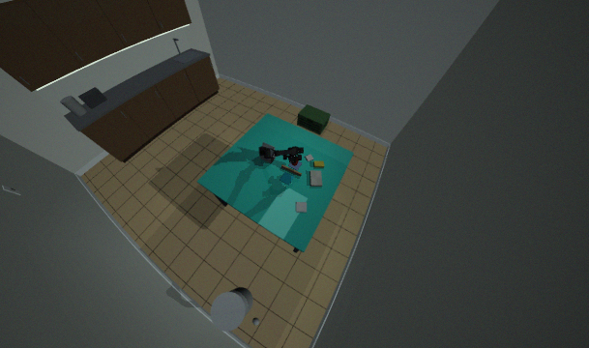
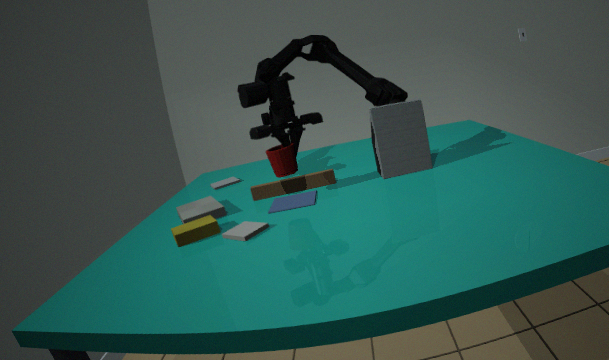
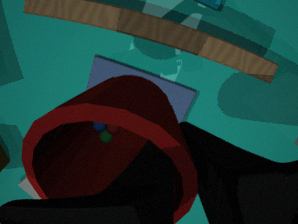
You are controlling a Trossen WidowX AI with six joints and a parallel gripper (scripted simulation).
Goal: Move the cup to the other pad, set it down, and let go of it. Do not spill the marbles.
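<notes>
My gripper tip is now 40 mm short of the green marble, 30 mm to the right of it and 20 mm above it. The rest, counted from my gripper tip: purple-blue pad 20 mm ahead, 50 mm to the left, 110 mm below; wooden bar 20 mm ahead, 50 mm to the right, 90 mm below; red cup 30 mm ahead, 10 mm to the left.
</notes>
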